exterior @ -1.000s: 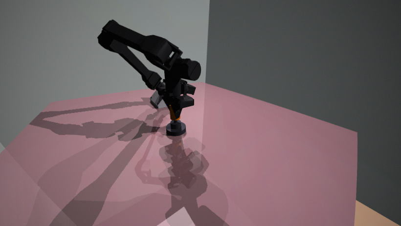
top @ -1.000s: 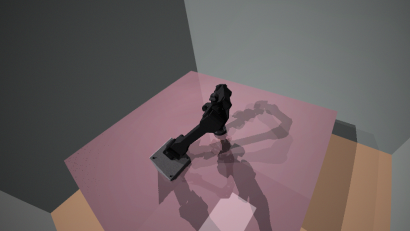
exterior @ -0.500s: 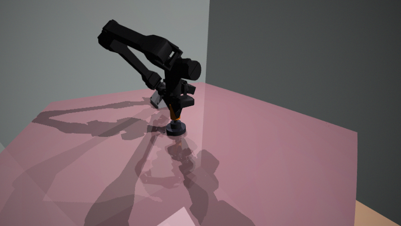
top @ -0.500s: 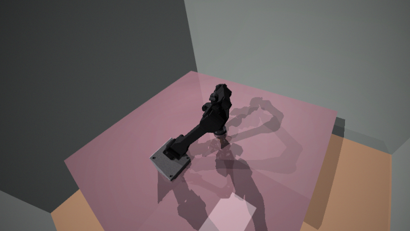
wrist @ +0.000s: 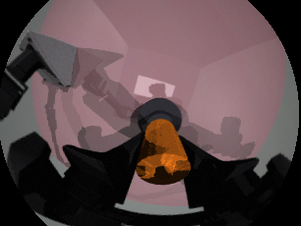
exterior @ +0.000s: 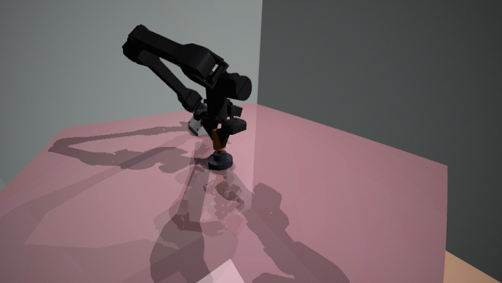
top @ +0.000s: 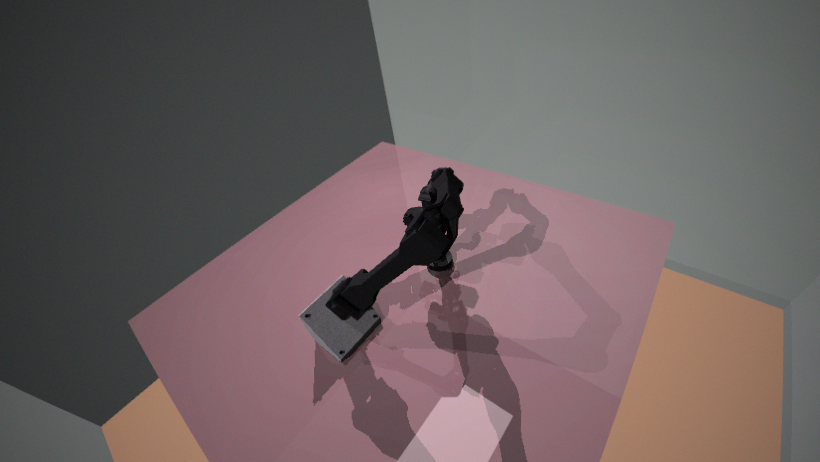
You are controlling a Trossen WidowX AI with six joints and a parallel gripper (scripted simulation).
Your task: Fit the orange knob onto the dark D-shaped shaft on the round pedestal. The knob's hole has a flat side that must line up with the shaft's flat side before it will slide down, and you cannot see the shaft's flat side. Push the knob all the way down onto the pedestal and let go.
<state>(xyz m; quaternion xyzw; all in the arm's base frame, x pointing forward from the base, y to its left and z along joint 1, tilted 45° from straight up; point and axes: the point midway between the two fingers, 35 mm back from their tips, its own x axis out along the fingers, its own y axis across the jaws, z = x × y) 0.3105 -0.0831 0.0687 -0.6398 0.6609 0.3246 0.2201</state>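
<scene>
Right now my gripper tip is 20 mm below the orange knob. From my gripper tip the other things lie so: dark round pedestal (40 mm below).
</scene>
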